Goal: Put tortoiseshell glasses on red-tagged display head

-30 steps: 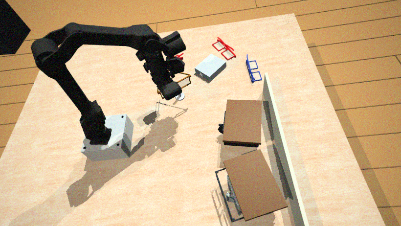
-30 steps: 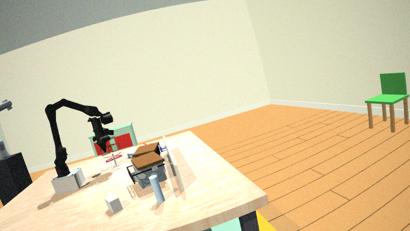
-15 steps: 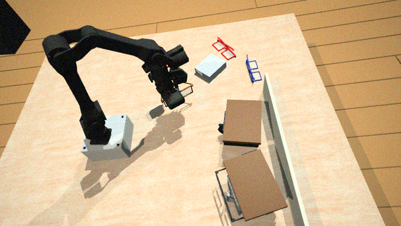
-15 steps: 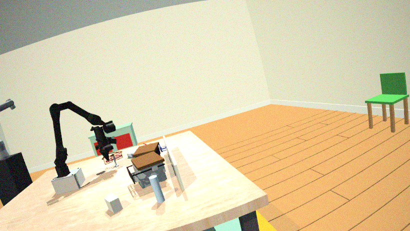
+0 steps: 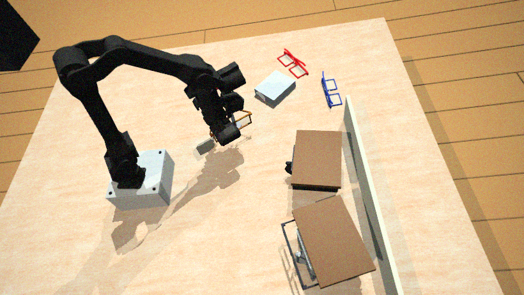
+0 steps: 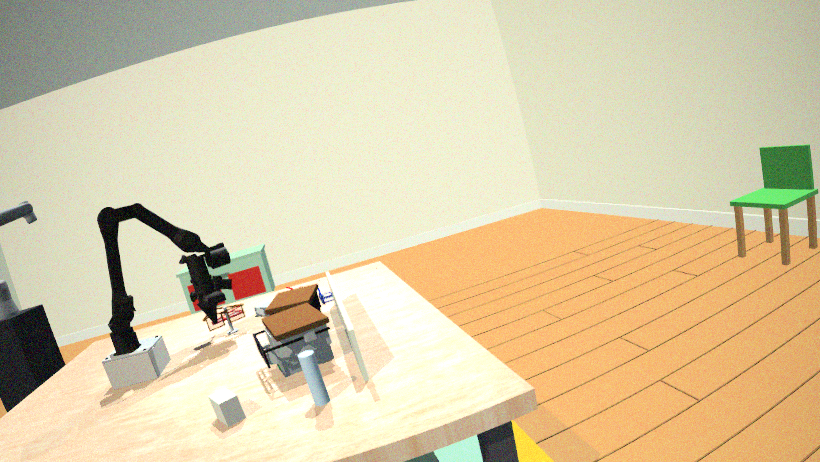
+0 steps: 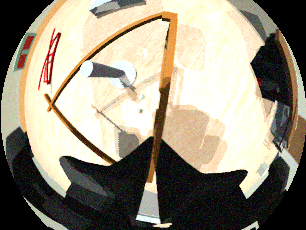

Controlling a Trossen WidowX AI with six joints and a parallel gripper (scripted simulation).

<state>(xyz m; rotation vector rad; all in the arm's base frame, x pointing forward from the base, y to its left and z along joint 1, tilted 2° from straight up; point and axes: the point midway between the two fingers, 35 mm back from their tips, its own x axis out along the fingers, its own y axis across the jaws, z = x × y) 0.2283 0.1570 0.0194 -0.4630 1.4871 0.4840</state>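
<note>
The white peg lies 8 cm to the left of my gripper tip, 4 cm below it and 2 cm ahead of it. From my gripper tip the other things lie so: pale blue cylinder 55 cm to the right, 34 cm ahead, 1 cm below; white cube 53 cm to the right, 16 cm ahead, 3 cm below; long white board 40 cm ahead, 20 cm to the right, 1 cm below.
</note>
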